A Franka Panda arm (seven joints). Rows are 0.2 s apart.
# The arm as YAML. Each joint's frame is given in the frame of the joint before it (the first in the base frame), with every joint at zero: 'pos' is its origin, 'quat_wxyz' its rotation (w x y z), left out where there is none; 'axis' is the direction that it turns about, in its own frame. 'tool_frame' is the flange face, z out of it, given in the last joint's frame.
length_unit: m
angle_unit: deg
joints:
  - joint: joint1
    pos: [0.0, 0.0, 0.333]
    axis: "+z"
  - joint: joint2
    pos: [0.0, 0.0, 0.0]
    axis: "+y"
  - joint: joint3
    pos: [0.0, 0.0, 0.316]
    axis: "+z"
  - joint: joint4
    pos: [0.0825, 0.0, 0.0]
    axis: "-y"
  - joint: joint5
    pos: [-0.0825, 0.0, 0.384]
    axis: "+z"
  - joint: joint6
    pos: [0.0, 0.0, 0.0]
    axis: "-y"
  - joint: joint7
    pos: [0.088, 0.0, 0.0]
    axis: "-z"
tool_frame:
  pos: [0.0, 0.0, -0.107]
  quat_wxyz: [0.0, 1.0, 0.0, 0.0]
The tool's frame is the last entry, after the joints.
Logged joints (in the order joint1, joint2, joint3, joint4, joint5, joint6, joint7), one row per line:
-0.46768, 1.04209, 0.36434, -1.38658, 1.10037, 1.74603, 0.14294
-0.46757, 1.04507, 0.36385, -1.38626, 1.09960, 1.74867, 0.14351
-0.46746, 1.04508, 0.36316, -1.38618, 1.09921, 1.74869, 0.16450
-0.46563, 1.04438, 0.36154, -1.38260, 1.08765, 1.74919, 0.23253
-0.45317, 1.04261, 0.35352, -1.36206, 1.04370, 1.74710, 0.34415
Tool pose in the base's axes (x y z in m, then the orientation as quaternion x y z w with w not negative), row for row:
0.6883, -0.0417, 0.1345, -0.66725, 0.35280, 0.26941, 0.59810
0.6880, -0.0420, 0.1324, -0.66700, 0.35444, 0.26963, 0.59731
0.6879, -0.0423, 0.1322, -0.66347, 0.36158, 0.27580, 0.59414
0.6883, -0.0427, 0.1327, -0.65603, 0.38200, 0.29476, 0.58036
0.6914, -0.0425, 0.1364, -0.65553, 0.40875, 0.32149, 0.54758
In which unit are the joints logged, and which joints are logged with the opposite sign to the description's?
The joints are logged in radians. Opposite sign: none.
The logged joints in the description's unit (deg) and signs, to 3 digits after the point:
-26.796, 59.707, 20.875, -79.445, 63.047, 100.040, 8.190
-26.790, 59.878, 20.847, -79.427, 63.002, 100.191, 8.223
-26.783, 59.879, 20.808, -79.422, 62.980, 100.193, 9.425
-26.679, 59.839, 20.715, -79.217, 62.318, 100.221, 13.323
-25.965, 59.737, 20.255, -78.040, 59.800, 100.101, 19.718

